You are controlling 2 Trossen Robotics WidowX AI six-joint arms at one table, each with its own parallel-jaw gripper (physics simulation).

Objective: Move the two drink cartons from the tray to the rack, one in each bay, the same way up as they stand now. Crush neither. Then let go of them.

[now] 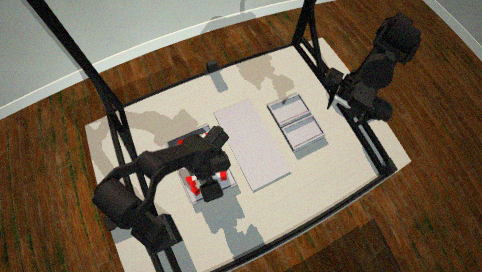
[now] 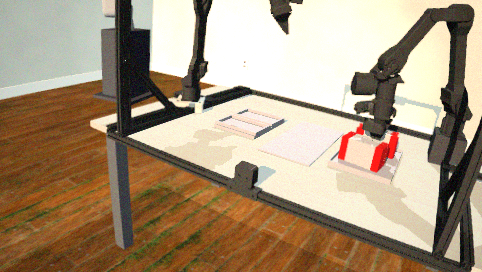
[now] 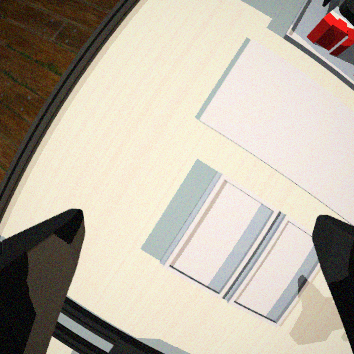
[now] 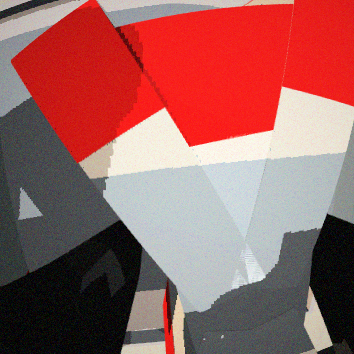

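Pixels of known places: left gripper, fingertip midpoint: [image 1: 341, 117] [image 2: 286, 33] [image 3: 203, 225]; right gripper, fingertip midpoint: [image 1: 207, 179] [image 4: 218, 222]; left arm's base, origin of the base link: [image 1: 344, 93] [image 2: 190, 99]; right arm's base, origin of the base link: [image 1: 156, 234] [image 2: 450, 133].
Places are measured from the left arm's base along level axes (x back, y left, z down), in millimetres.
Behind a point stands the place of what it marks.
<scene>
Two red and white drink cartons are in the grey tray [image 1: 192, 199] {x -705, y -285, z 30 mm} at the left. The near carton [image 1: 222, 175] {x -585, y -236, z -38 mm} [image 2: 358, 151] [image 4: 218, 81] {x -575, y -258, z -38 mm} sits under my right gripper [image 1: 207, 180] {x -620, y -279, z 5 mm} [image 4: 218, 222] {x -620, y -279, z 5 mm}, which is low over it with its fingers partly open on either side and nothing clamped. The far carton [image 1: 180, 141] {x -568, y -425, z -38 mm} is mostly hidden by the right arm. The two-bay rack [image 1: 295, 120] {x -232, y -128, z 26 mm} [image 2: 245, 120] {x -211, y -128, z 21 mm} [image 3: 253, 253] {x -234, y -126, z 26 mm} lies empty at the right. My left gripper [image 1: 330, 102] [image 2: 284, 25] {x -326, y -25, z -277 mm} [image 3: 203, 225] {x -326, y -25, z -277 mm} is open and empty, high above the rack's far side.
A pale flat mat [image 1: 252, 145] {x -416, y -217, z 32 mm} [image 2: 302, 141] {x -392, y -249, z 32 mm} [image 3: 288, 116] {x -436, y -180, z 32 mm} lies between tray and rack. A small dark block [image 1: 212, 65] {x -222, y -540, z -13 mm} [image 2: 246, 172] {x -212, y -562, z -7 mm} is clamped to the table's edge. Black frame posts stand at the table's corners.
</scene>
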